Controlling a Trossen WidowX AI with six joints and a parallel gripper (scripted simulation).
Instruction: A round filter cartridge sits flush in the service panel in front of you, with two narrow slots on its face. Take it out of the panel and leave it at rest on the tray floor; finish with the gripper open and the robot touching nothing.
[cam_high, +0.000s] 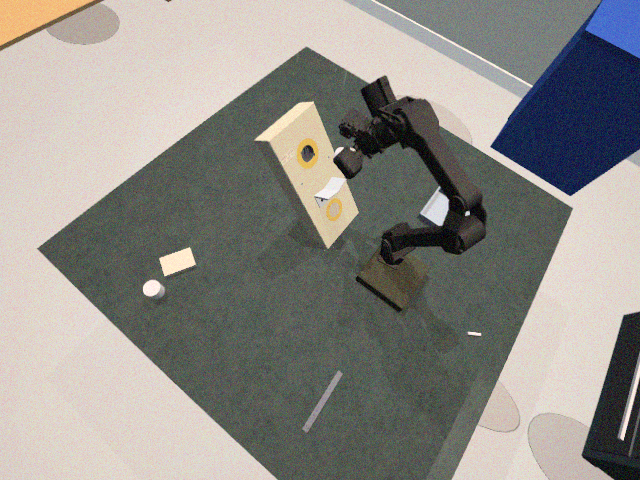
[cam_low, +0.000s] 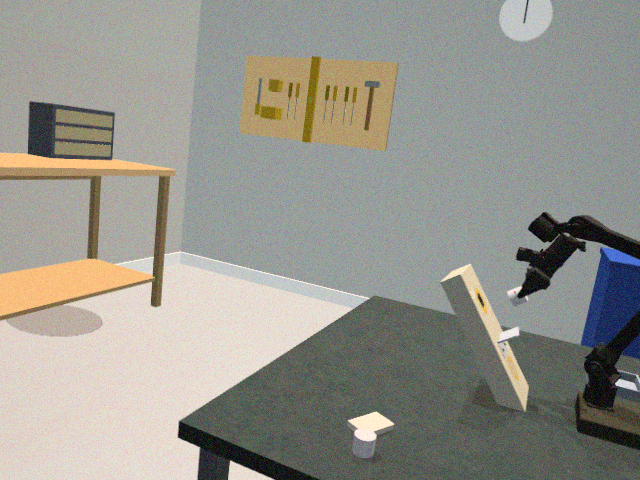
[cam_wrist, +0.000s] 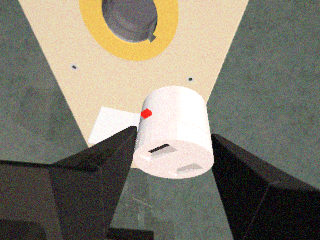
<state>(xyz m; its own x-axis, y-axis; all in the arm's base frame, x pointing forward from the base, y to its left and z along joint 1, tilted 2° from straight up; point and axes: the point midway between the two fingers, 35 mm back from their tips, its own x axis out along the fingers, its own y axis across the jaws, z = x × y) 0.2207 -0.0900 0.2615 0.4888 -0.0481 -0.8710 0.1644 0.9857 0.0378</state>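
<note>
The pale tray lies 36 cm behind my gripper tip, 18 cm to the right of it and 26 cm below it. The rest, counted from my gripper tip: cream service panel: 7 cm ahead, 3 cm to the left, 11 cm below; white bracket: 1 cm ahead, 4 cm to the left, 13 cm below; round filter cartridge: right at my gripper tip.
</note>
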